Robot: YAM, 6 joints.
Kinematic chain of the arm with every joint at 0, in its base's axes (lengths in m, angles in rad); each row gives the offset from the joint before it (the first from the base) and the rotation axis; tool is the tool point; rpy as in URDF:
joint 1: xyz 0 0 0.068 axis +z
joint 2: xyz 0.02 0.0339 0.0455 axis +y
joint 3: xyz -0.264 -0.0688 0 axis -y
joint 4: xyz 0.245 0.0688 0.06 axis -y
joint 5: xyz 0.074 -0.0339 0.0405 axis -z
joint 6: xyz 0.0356 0 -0.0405 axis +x
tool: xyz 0 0 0 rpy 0 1.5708 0
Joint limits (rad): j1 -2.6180..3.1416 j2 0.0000..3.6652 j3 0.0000..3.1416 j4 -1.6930..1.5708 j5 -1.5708..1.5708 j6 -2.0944..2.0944
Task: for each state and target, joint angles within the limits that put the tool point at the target. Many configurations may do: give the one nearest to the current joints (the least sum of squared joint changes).
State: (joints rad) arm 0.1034 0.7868 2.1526 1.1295 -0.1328 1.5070
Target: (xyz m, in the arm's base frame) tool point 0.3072 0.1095 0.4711
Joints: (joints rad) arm 0.3241 1.4831 1.3141 0.9487 -0.1687 1.5070
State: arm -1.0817 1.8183 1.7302 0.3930 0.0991 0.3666
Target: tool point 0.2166 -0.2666 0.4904
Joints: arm -0.8798 1.4973 1.5424 0.3548 0.0841 0.3666
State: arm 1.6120 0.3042 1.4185 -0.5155 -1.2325 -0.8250
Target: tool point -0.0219 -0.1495 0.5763
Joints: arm 1.6424 0.5448 1.8371 -0.3026 -1.1532 -0.8250
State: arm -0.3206 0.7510 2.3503 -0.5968 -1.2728 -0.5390
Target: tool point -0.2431 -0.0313 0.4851
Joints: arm 0.2681 0.2960 1.9267 -0.9362 -1.2922 -0.5390
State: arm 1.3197 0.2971 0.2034 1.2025 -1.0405 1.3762
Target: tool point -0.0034 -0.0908 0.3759
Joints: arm 1.8513 0.0000 0.5050 1.3601 -0.9238 1.3762
